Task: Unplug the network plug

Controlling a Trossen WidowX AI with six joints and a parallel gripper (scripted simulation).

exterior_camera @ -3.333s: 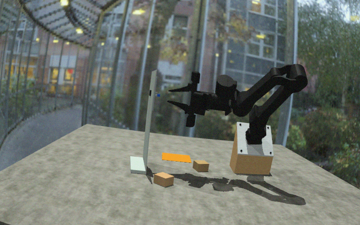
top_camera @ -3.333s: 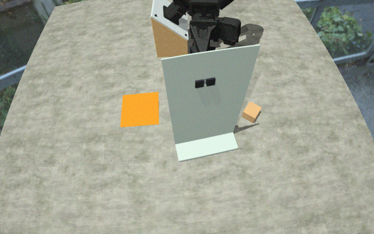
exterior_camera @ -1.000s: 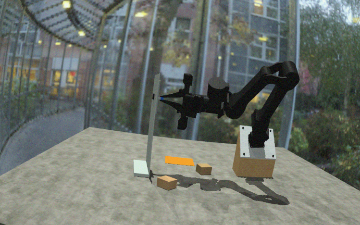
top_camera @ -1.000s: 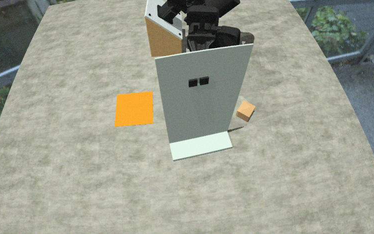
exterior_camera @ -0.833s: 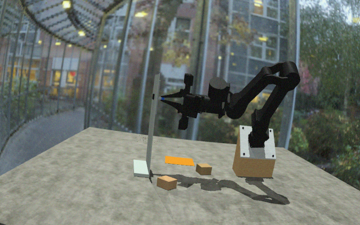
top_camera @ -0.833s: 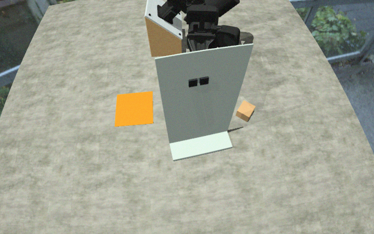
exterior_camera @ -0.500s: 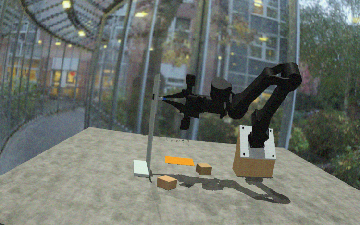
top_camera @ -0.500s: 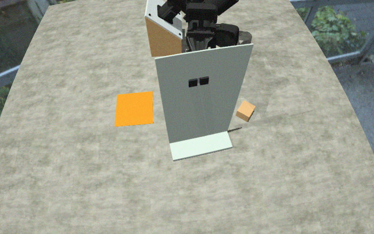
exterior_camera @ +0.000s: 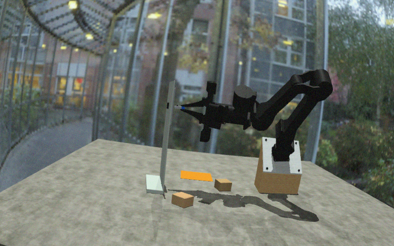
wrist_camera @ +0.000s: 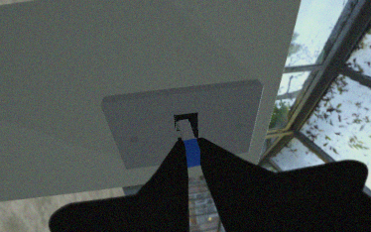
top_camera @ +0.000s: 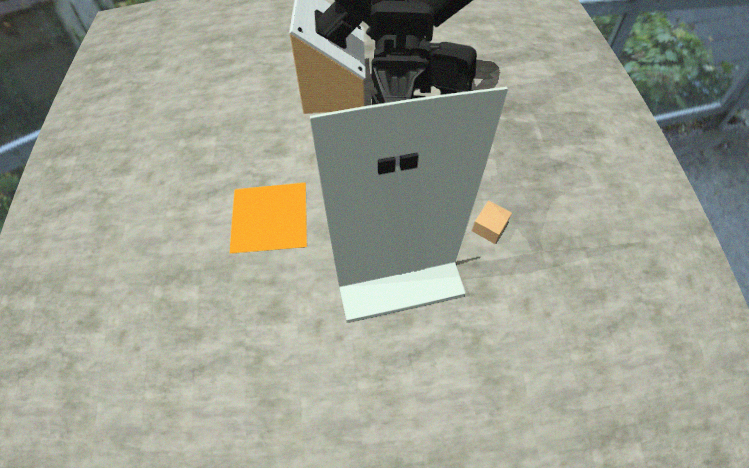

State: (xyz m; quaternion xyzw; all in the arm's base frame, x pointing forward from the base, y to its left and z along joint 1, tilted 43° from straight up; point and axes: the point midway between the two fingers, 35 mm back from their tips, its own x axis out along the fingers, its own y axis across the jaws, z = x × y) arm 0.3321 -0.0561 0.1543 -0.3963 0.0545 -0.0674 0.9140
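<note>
My gripper tip is now 26 cm above the orange marked square, 18 cm to the left of it and 9 cm past it. Also, from my gripper tip: grey-white panel 11 cm below, 4 cm ahead; network plug 1 cm ahead; thin pale tab 1 cm ahead.
</note>
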